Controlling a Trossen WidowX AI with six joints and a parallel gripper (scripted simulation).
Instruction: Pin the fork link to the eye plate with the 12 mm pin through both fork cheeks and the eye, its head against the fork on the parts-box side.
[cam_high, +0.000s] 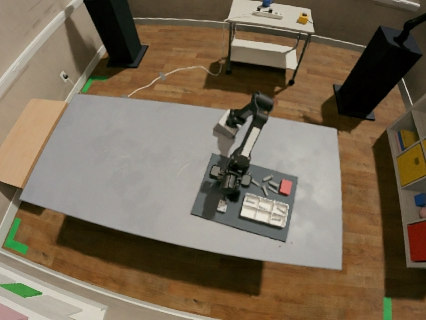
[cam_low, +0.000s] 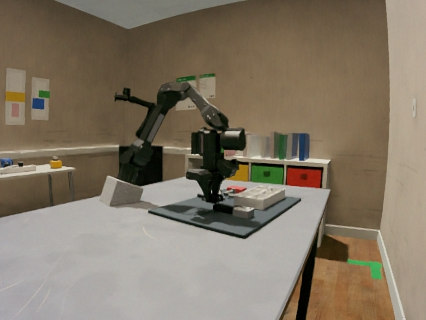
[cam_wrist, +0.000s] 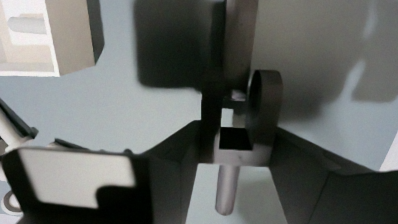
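The eye plate lies 6 cm below my hand, 4 cm ahead of it and 1 cm to the right of it. Round my hand: mat 10 cm to the left, 7 cm below, 4 cm ahead; then fork link 3 cm below; then grey block 11 cm ahead, 5 cm below, 2 cm to the right.
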